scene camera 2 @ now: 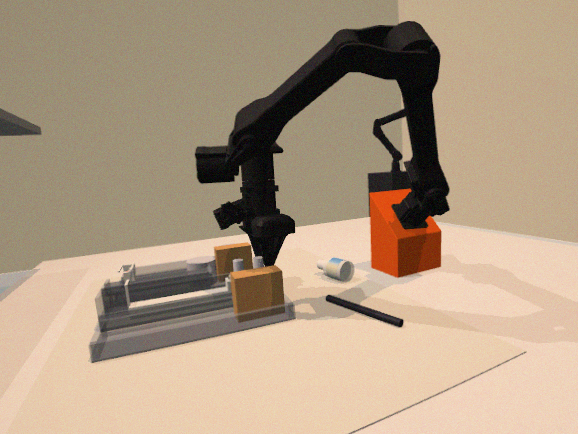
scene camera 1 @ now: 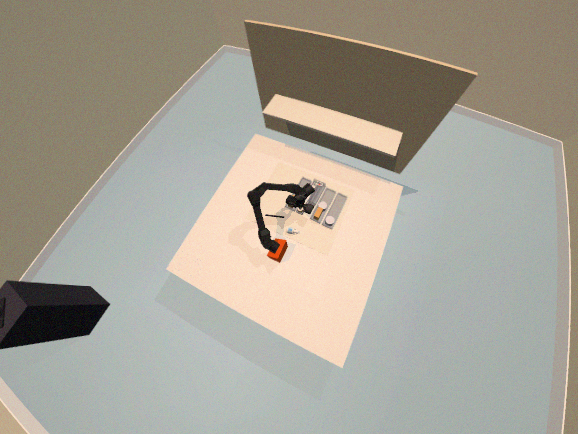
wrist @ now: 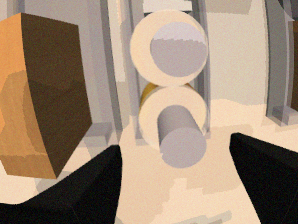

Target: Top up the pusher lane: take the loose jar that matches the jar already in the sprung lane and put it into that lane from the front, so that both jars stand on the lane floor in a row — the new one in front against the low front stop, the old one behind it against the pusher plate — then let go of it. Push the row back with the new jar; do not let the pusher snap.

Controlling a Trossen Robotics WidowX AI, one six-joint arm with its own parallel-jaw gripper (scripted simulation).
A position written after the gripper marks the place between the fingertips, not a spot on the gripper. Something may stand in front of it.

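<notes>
There's a jar (wrist: 168, 50), and a pale pusher plate (scene camera 2: 129, 270) along with a grey lane rack (scene camera 2: 153, 287). As for the gripper (scene camera 2: 264, 266) (wrist: 177, 148), it's open and holding nothing.
</notes>
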